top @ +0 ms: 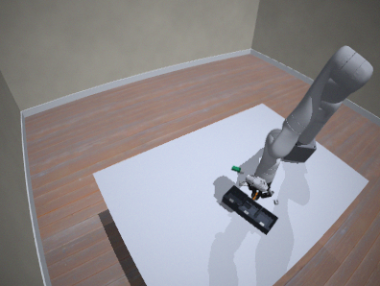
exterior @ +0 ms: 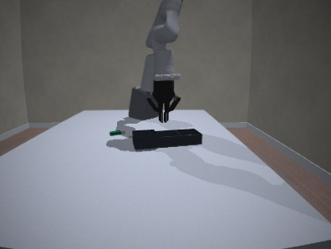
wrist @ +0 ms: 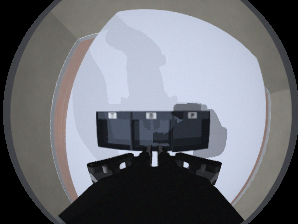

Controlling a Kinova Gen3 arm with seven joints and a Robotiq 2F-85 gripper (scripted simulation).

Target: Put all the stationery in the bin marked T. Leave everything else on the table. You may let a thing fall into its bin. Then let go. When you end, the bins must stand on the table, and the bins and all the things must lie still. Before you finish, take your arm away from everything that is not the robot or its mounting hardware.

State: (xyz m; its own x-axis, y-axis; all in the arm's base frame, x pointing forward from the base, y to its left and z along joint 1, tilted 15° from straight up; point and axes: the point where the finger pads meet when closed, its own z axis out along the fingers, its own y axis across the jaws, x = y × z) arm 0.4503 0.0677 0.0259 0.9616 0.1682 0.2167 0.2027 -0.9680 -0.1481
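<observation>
Now: hand 70 mm above the long black bin, 20 mm short of it and 10 mm to the right of it. Also, from my hand: tiny pale thing 120 mm behind, 90 mm below, 60 mm to the left; small orange thing 90 mm below, 60 mm behind, 30 mm to the right; thin grey stick 100 mm behind, 90 mm below, 70 mm to the right.
</observation>
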